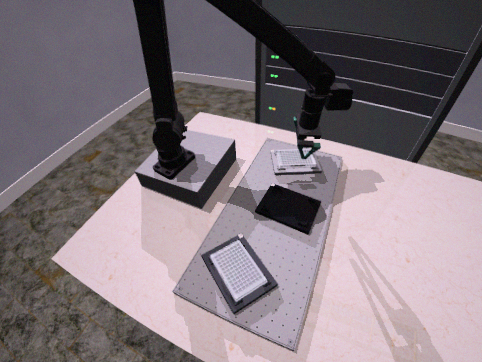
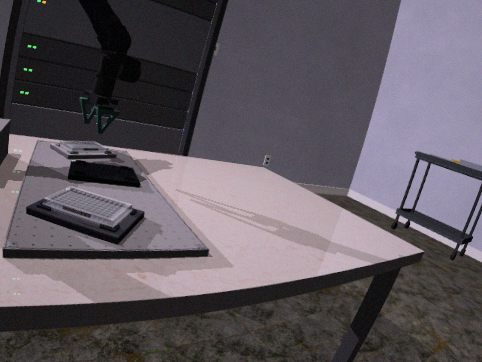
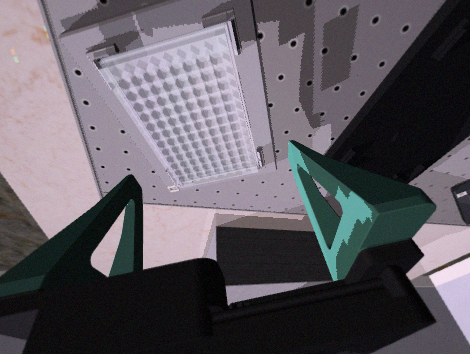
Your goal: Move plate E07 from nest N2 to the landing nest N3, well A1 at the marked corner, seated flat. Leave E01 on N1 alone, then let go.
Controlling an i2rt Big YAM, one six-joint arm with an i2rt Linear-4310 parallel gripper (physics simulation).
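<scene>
My gripper is open and empty, above the far end of the board. Below it a clear 96-well plate lies in a light grey nest; a small white mark sits at one nest corner. A black nest in the middle holds no plate and matches N3. Another plate lies in the near dark grey nest. Plate labels and well A1 are not readable.
The nests stand on a perforated grey board. The arm's base stands on a grey block left of the board. A dark equipment rack stands behind the table. A cart stands far right.
</scene>
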